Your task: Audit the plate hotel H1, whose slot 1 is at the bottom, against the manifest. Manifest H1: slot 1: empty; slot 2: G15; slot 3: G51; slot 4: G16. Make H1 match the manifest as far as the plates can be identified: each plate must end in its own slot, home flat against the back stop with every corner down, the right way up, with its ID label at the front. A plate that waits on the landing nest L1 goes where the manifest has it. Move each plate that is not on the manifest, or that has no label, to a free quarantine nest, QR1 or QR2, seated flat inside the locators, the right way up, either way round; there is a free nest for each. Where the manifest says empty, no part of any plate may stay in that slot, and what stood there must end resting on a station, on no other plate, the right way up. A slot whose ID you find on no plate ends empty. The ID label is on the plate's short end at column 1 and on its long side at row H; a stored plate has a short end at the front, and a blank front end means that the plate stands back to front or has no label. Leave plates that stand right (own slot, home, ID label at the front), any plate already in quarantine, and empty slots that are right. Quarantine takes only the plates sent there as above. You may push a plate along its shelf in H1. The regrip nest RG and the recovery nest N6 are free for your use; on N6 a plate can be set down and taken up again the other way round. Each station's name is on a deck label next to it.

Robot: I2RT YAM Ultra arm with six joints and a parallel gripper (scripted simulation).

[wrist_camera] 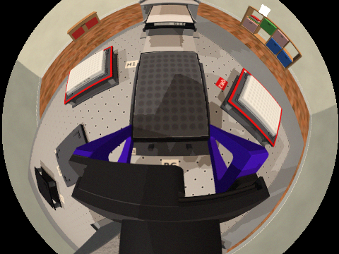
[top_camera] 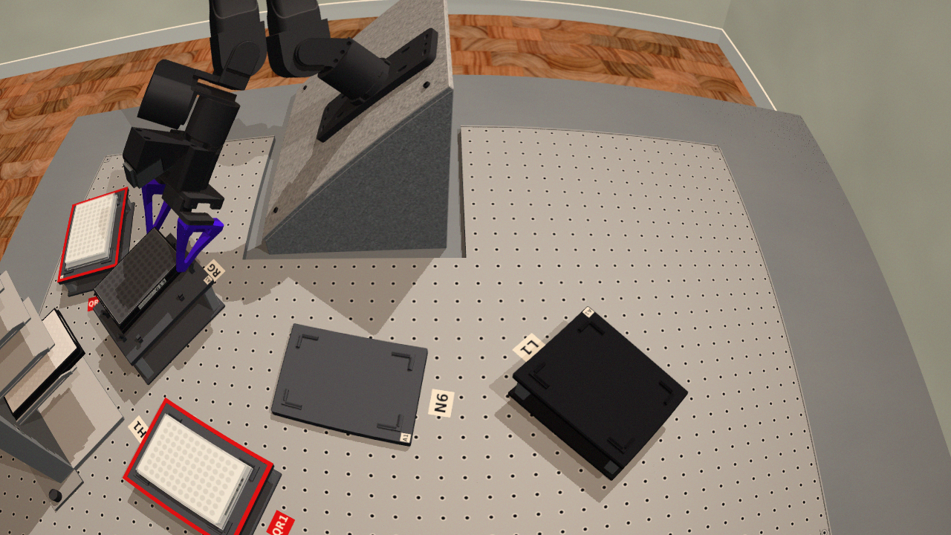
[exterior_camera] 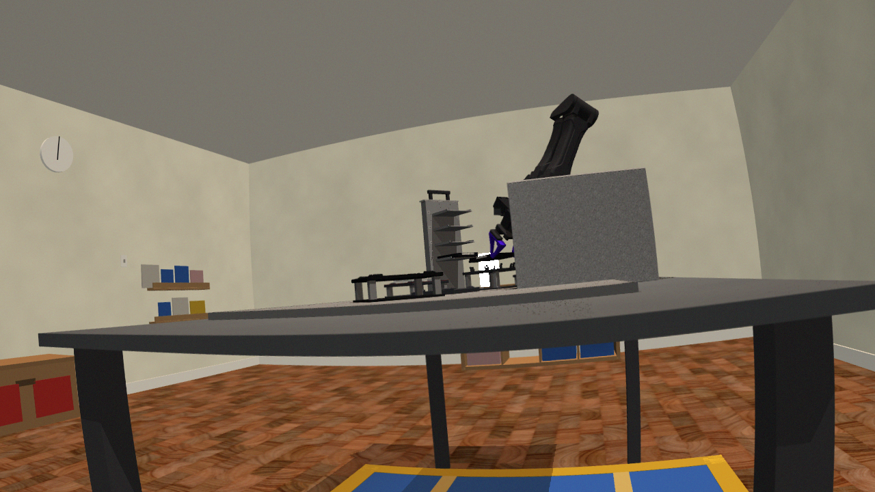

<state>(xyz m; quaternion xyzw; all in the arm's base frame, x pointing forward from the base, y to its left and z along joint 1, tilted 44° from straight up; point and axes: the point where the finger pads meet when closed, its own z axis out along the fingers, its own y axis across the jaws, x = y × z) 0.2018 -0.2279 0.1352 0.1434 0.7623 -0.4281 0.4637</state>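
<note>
My hand is 4 cm short of the regrip nest RG, 3 cm to the left of it and 5 cm above it. Also, from my hand: quarantine nest QR2: 8 cm behind, 21 cm to the right, 7 cm below; quarantine nest QR1: 26 cm ahead, 7 cm to the left, 7 cm below; recovery nest N6: 11 cm ahead, 24 cm to the left, 10 cm below.
</note>
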